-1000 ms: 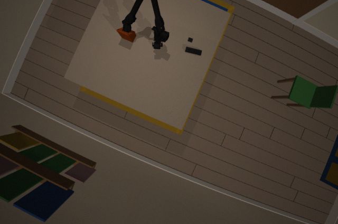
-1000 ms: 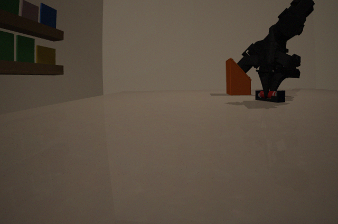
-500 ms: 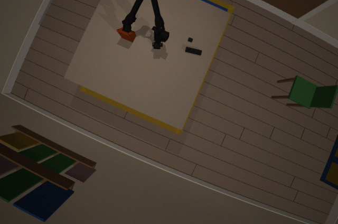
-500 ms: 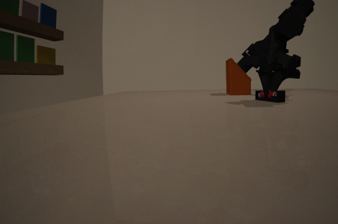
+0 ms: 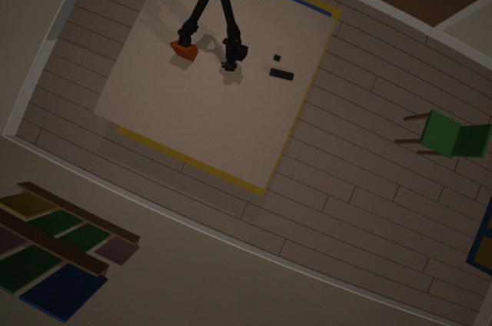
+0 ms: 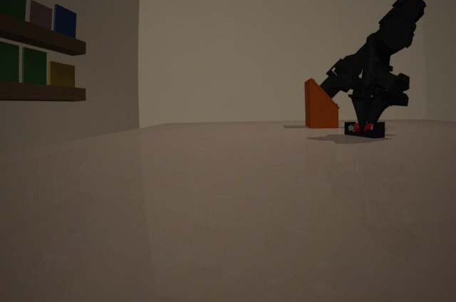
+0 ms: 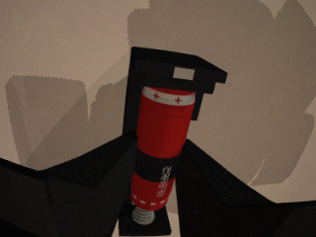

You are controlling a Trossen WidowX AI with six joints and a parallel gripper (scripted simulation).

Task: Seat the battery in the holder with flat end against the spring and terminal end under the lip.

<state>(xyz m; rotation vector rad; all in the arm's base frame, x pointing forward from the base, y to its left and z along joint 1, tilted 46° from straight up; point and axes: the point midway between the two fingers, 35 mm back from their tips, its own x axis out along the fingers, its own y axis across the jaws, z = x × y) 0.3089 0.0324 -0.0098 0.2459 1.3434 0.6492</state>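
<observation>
The battery is 10 mm above my gripper tip. Round my gripper tip: black block 280 mm ahead, 160 mm to the left, 10 mm below.
</observation>
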